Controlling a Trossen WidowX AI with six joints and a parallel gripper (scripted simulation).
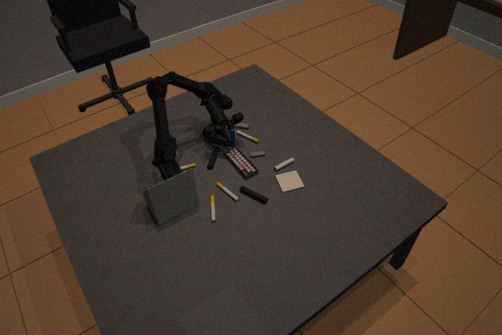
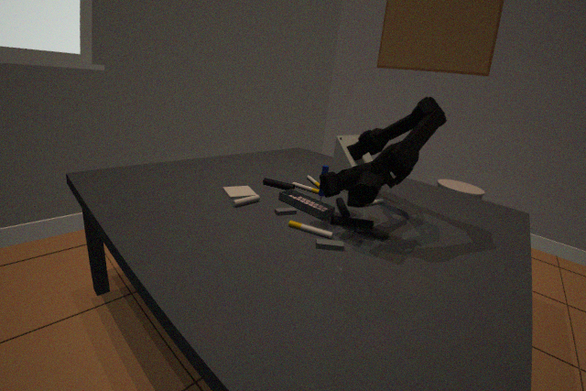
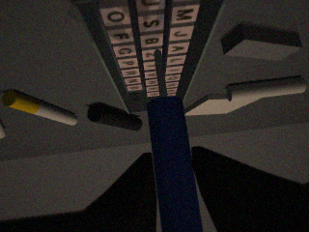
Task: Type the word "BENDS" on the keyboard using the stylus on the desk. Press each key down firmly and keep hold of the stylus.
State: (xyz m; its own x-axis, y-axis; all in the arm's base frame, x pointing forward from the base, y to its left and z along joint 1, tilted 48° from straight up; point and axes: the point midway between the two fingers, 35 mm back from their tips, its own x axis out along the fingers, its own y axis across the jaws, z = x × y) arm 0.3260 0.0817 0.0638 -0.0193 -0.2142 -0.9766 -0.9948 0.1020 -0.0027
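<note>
My gripper tip is 1 cm above the blue stylus. The rest, counted from my gripper tip: white pad (9 cm ahead, 27 cm to the right, 8 cm below); then white marker (13 cm ahead, 18 cm to the right, 8 cm below); then stylus tip (5 cm below).
</note>
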